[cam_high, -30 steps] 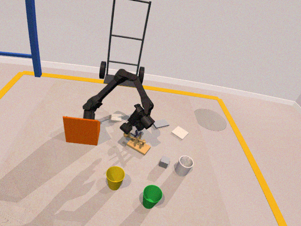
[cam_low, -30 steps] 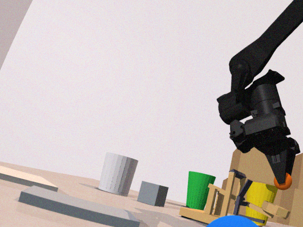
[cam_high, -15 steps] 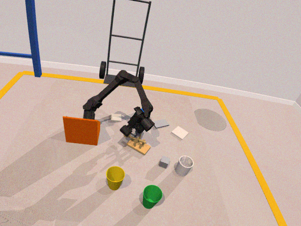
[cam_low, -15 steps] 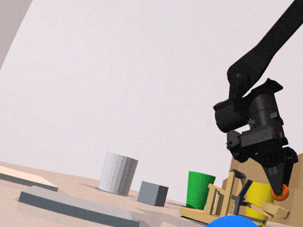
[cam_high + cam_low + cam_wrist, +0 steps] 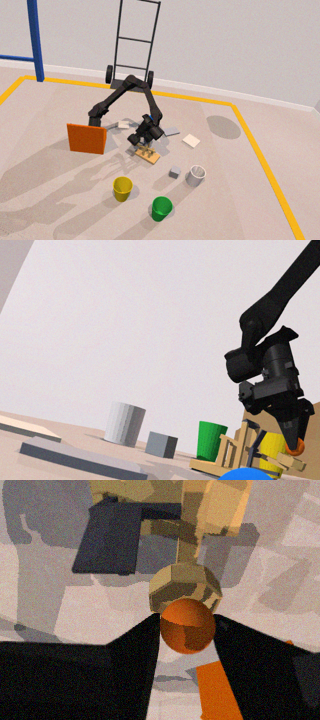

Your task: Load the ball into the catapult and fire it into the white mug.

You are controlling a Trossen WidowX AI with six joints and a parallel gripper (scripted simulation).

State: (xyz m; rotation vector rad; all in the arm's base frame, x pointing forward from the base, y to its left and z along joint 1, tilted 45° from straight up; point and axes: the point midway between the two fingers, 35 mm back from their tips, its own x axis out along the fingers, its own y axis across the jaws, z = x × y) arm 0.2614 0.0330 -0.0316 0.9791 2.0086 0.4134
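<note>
The orange ball lies right at my gripper tip. From my gripper tip the other things lie so: grey cube 25 cm ahead, 18 cm to the right, 5 cm below; then wooden catapult 6 cm ahead, 2 cm to the right, 2 cm below; then blue ball 11 cm ahead, 31 cm to the left, 5 cm below.
</note>
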